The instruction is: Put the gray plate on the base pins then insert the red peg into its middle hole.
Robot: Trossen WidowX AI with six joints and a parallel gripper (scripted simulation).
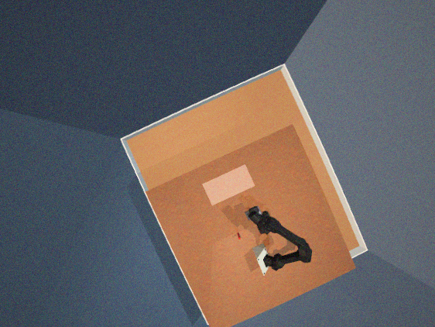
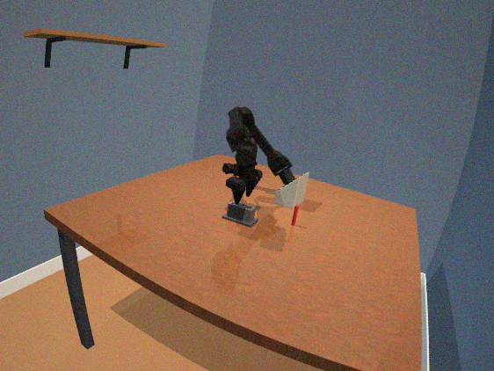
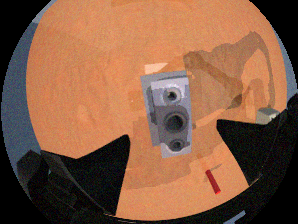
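The gray plate lies 30 mm below my gripper tip. Also, from my gripper tip: red peg: 170 mm to the left, 120 mm behind, 40 mm below; then gray base: 70 mm below.
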